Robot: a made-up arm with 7 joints. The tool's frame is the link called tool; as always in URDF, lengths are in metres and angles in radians. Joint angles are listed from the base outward.
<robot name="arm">
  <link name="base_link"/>
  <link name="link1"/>
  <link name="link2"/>
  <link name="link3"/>
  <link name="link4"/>
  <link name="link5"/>
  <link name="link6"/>
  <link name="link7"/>
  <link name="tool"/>
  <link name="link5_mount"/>
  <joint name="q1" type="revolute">
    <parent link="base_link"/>
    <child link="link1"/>
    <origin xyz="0 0.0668 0" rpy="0 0 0"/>
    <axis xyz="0 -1 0"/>
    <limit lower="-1.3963" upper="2"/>
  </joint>
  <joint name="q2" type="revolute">
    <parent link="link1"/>
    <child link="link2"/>
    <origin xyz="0 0.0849 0" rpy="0 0 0"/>
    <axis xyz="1 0 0"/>
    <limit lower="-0.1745" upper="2"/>
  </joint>
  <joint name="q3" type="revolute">
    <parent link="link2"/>
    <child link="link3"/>
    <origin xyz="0 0 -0.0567" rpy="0 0 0"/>
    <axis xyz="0 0 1"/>
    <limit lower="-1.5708" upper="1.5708"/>
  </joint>
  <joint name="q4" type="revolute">
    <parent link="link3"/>
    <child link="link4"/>
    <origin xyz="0 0 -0.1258" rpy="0 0 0"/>
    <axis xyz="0 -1 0"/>
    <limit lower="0" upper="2.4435"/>
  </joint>
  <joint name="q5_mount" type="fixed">
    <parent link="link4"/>
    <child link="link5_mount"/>
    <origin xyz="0 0 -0.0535" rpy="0 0 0"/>
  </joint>
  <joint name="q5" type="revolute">
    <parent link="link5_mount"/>
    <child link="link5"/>
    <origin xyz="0 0 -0.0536" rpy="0 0 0"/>
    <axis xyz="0 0 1"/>
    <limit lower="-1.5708" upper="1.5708"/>
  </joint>
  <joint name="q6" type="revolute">
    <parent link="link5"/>
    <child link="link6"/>
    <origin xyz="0 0 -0.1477" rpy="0 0 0"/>
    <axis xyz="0 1 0"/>
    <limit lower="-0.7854" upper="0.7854"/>
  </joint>
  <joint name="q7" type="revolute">
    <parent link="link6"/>
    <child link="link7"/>
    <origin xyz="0 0 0" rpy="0 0 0"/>
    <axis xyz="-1 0 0"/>
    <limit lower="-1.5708" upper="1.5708"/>
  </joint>
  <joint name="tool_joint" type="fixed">
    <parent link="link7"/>
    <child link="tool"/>
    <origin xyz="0 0 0" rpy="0 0 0"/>
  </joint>
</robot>
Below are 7 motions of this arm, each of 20 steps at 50 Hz.
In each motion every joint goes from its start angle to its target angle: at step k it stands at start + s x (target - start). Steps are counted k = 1, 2, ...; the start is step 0. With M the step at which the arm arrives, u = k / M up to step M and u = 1 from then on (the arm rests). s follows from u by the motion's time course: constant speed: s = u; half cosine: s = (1 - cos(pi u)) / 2; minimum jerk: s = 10 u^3 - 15 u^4 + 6 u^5.
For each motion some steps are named. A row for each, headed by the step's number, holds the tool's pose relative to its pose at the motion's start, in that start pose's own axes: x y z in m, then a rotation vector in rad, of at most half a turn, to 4 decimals.
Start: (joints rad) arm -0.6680 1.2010 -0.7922 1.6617 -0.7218 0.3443 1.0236
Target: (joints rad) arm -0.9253 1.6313 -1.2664 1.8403 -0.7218 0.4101 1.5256
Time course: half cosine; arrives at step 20
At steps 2, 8, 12, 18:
2: 0.0009 -0.0035 -0.0017 -0.0265 0.0047 -0.0106
8: 0.0087 -0.0540 -0.0204 -0.3805 0.0703 -0.1405
12: 0.0098 -0.1077 -0.0287 -0.7301 0.1416 -0.2493
18: 0.0047 -0.1652 -0.0251 -1.1000 0.2250 -0.3448

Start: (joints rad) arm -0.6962 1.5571 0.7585 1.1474 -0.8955 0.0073 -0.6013
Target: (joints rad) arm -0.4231 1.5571 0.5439 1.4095 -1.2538 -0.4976 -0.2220
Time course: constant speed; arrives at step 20
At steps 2, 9, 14, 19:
2: 0.0032 0.0051 -0.0034 -0.0143 -0.0707 0.0062
9: 0.0142 0.0237 -0.0141 -0.0732 -0.3177 -0.0062
14: 0.0218 0.0378 -0.0206 -0.1229 -0.4896 -0.0478
19: 0.0291 0.0524 -0.0261 -0.1785 -0.6537 -0.1159

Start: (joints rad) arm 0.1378 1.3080 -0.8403 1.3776 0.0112 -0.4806 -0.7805
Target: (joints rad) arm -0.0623 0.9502 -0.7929 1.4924 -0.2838 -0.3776 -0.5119
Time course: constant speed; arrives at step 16
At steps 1, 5, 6, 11, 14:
1: 0.0042 -0.0080 0.0009 -0.0290 -0.0087 0.0126
5: 0.0225 -0.0382 0.0055 -0.1390 -0.0457 0.0615
6: 0.0274 -0.0453 0.0068 -0.1649 -0.0553 0.0733
11: 0.0541 -0.0776 0.0142 -0.2847 -0.1052 0.1292
14: 0.0714 -0.0946 0.0190 -0.3488 -0.1358 0.1602

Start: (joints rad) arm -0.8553 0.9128 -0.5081 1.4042 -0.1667 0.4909 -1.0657
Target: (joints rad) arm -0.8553 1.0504 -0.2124 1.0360 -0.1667 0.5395 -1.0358
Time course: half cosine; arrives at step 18
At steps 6, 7, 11, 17, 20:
6: -0.0303 0.0011 -0.0231 0.0520 0.0778 -0.1070
7: -0.0400 0.0024 -0.0300 0.0681 0.1037 -0.1395
11: -0.0828 0.0126 -0.0577 0.1365 0.2220 -0.2731
17: -0.1230 0.0284 -0.0792 0.1980 0.3426 -0.3870
20: -0.1240 0.0288 -0.0797 0.1994 0.3455 -0.3896

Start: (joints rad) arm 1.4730 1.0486 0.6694 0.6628 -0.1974 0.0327 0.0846
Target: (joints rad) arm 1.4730 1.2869 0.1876 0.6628 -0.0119 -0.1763 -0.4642
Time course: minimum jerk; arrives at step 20
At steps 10, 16, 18, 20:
10: 0.0250 0.0033 -0.0051 0.2124 -0.1844 -0.1495
16: 0.0393 0.0059 -0.0073 0.3838 -0.3532 -0.2455
18: 0.0405 0.0063 -0.0074 0.4019 -0.3721 -0.2542
20: 0.0407 0.0063 -0.0074 0.4050 -0.3754 -0.2557

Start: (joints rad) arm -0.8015 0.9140 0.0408 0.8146 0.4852 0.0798 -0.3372
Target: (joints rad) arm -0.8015 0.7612 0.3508 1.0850 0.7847 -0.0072 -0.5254
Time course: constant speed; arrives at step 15
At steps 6, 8, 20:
6: 0.0238 -0.0058 0.0065 0.0540 -0.0502 0.2836
8: 0.0315 -0.0058 0.0088 0.0740 -0.0626 0.3778
20: 0.0563 0.0006 0.0181 0.1496 -0.0909 0.7043

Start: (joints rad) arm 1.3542 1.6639 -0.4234 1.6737 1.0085 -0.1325 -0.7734
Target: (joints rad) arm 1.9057 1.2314 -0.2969 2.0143 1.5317 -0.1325 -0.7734
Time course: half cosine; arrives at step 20
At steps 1, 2, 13, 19, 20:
1: 0.0009 -0.0004 0.0000 0.0006 -0.0001 0.0075
2: 0.0037 -0.0015 0.0000 0.0022 -0.0004 0.0297
13: 0.1251 -0.0140 0.0149 -0.0856 -0.0874 0.8468
19: 0.1716 -0.0035 0.0328 -0.2001 -0.1573 1.1214
20: 0.1726 -0.0032 0.0333 -0.2033 -0.1591 1.1274

